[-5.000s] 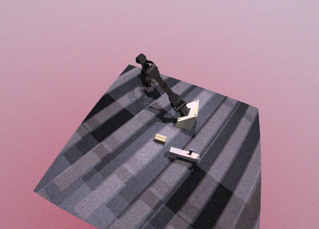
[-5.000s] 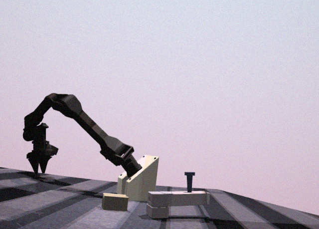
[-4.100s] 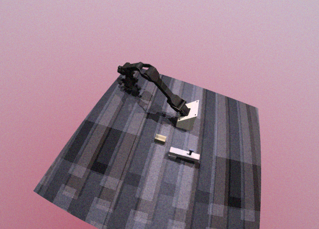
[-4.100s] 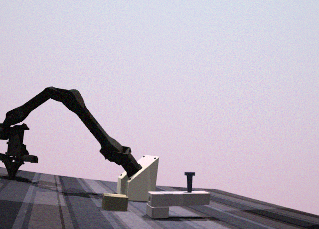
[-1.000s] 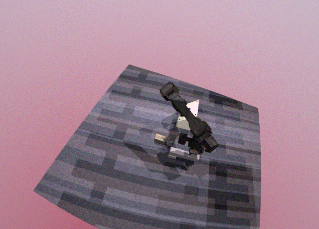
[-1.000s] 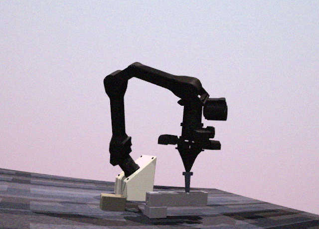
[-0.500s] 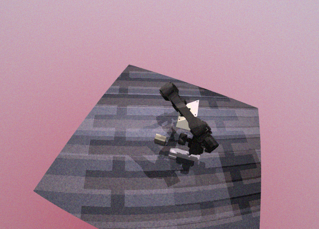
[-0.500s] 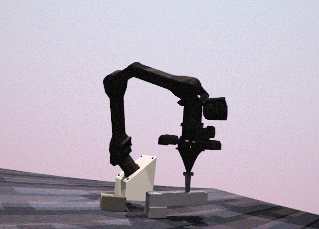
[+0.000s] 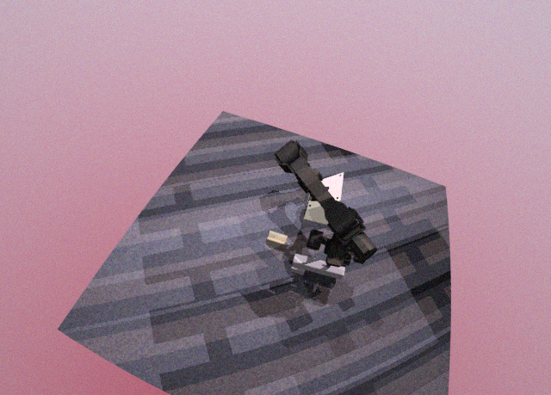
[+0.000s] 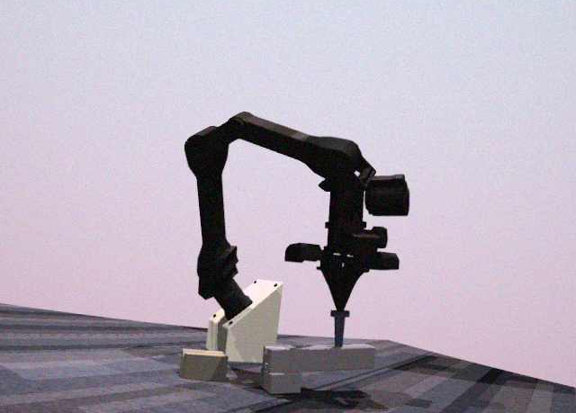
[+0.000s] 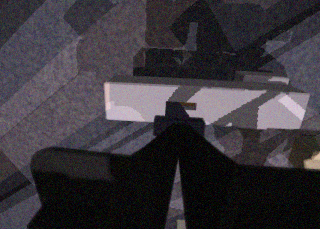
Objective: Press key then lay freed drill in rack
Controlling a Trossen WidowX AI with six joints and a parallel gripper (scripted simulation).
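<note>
Now: the drill 5 cm to the right of my gripper tip and 8 cm below it. From my gripper tip the other things lie so: pale housing block 3 cm to the right, 9 cm below; then tan block 6 cm behind, 20 cm to the right, 11 cm below; then dark blue key 3 cm below.
</note>
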